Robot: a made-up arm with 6 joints. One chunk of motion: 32 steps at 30 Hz.
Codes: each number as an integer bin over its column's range. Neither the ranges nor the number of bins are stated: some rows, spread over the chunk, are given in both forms.
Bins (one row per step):
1: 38 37 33 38 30 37
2: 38 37 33 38 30 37
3: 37 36 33 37 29 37
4: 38 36 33 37 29 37
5: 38 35 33 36 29 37
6: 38 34 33 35 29 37
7: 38 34 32 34 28 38
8: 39 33 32 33 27 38
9: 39 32 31 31 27 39
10: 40 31 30 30 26 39
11: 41 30 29 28 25 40
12: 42 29 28 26 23 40
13: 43 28 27 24 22 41
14: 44 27 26 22 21 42
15: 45 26 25 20 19 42
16: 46 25 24 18 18 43
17: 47 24 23 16 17 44
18: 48 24 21 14 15 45
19: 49 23 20 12 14 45
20: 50 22 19 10 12 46
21: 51 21 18 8 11 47
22: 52 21 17 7 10 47
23: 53 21 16 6 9 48
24: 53 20 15 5 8 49
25: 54 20 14 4 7 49
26: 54 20 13 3 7 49
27: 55 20 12 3 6 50
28: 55 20 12 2 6 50
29: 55 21 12 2 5 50
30: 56 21 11 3 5 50
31: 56 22 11 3 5 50
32: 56 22 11 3 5 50
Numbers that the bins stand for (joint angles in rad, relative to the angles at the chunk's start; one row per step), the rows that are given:
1: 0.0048 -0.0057 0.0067 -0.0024 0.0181 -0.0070
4: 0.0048 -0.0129 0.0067 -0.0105 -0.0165 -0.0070
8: 0.0186 -0.0343 -0.0044 -0.0429 -0.0857 0.0617
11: 0.0462 -0.0557 -0.0378 -0.0833 -0.1549 0.1992
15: 0.1014 -0.0843 -0.0822 -0.1481 -0.3625 0.3367
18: 0.1429 -0.0986 -0.1267 -0.1967 -0.5010 0.5429
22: 0.1981 -0.1200 -0.1711 -0.2533 -0.6740 0.6803
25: 0.2257 -0.1271 -0.2044 -0.2776 -0.7778 0.8178
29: 0.2395 -0.1200 -0.2267 -0.2938 -0.8470 0.8865
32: 0.2533 -0.1129 -0.2378 -0.2857 -0.8470 0.8865
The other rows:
2: 0.0048 -0.0057 0.0067 -0.0024 0.0181 -0.0070
3: -0.0090 -0.0129 0.0067 -0.0105 -0.0165 -0.0070
5: 0.0048 -0.0200 0.0067 -0.0186 -0.0165 -0.0070
6: 0.0048 -0.0271 0.0067 -0.0267 -0.0165 -0.0070
7: 0.0048 -0.0271 -0.0044 -0.0348 -0.0511 0.0617
9: 0.0186 -0.0414 -0.0156 -0.0590 -0.0857 0.1305
10: 0.0324 -0.0486 -0.0267 -0.0671 -0.1203 0.1305
12: 0.0600 -0.0629 -0.0489 -0.0995 -0.2241 0.1992
13: 0.0738 -0.0700 -0.0600 -0.1157 -0.2587 0.2679
14: 0.0876 -0.0771 -0.0711 -0.1319 -0.2933 0.3367
16: 0.1152 -0.0914 -0.0933 -0.1643 -0.3971 0.4054
17: 0.1290 -0.0986 -0.1044 -0.1805 -0.4317 0.4741
19: 0.1567 -0.1057 -0.1378 -0.2129 -0.5356 0.5429
20: 0.1705 -0.1129 -0.1489 -0.2290 -0.6048 0.6116
21: 0.1843 -0.1200 -0.1600 -0.2452 -0.6394 0.6803
23: 0.2119 -0.1200 -0.1822 -0.2614 -0.7086 0.7490
24: 0.2119 -0.1271 -0.1933 -0.2695 -0.7432 0.8178
26: 0.2257 -0.1271 -0.2156 -0.2857 -0.7778 0.8178
27: 0.2395 -0.1271 -0.2267 -0.2857 -0.8124 0.8865
28: 0.2395 -0.1271 -0.2267 -0.2938 -0.8124 0.8865
30: 0.2533 -0.1200 -0.2378 -0.2857 -0.8470 0.8865
31: 0.2533 -0.1129 -0.2378 -0.2857 -0.8470 0.8865

